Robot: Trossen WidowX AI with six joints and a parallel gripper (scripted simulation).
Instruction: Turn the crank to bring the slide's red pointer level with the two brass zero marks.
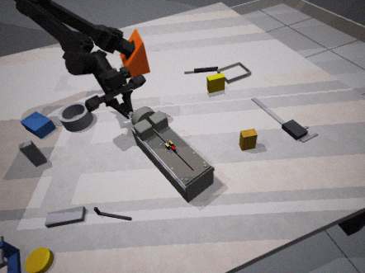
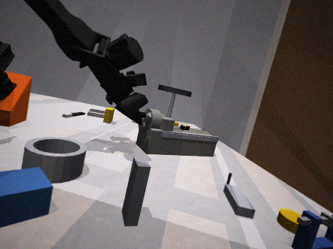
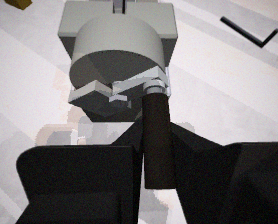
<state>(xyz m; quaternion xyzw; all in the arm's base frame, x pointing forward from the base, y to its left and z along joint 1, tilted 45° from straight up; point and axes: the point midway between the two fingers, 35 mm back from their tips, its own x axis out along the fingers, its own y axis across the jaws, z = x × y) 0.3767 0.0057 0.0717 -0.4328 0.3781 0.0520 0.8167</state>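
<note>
Right now the dark crank handle is 10 mm behind my gripper tip, 10 mm to the right of it and 30 mm above it. Also, from my gripper tip: black hex key 250 mm ahead, 100 mm to the right, 70 mm below; blue block 140 mm behind, 320 mm to the right, 60 mm below; red pointer 160 mm ahead, 100 mm to the left.
</note>
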